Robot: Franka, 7 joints.
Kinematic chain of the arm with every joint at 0, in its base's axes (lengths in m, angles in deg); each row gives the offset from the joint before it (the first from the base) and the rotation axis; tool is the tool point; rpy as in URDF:
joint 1: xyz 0 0 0.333 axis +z
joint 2: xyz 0 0 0 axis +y
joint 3: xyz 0 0 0.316 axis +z
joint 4: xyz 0.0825 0 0 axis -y
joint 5: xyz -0.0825 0 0.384 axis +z
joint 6: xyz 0 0 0 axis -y
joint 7: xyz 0.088 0 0 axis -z
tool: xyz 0 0 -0.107 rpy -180 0 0
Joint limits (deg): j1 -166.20..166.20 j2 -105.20..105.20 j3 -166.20..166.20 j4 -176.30..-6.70 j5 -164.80..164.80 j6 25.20..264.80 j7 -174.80..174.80
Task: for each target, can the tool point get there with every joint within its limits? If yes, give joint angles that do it. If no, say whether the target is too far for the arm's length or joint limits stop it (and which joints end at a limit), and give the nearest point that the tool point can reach.
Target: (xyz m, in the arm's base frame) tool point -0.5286 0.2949 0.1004
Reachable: yes | joints 126.98 48.96 30.34 -102.14 113.20 169.11 -144.23
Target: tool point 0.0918 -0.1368 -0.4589
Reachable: no: joint limits stop it (at a limit: joint 2) | nearest point 0.1031 -0.1536 -0.3516 | short by 0.109 m
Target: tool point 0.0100 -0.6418 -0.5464
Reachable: no: too far | nearest point 0.0081 -0.5209 -0.3047 | short by 0.270 m
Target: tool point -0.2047 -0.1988 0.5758
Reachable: yes | joints 94.94 80.81 139.08 -157.72 42.38 135.10 -58.78
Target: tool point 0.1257 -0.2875 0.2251
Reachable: yes | joints 3.66 -25.26 -94.41 -162.93 -104.39 173.68 -143.74
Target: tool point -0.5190 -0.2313 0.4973
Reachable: yes | joints -74.51 -18.02 -78.22 -119.44 84.41 134.93 -114.64
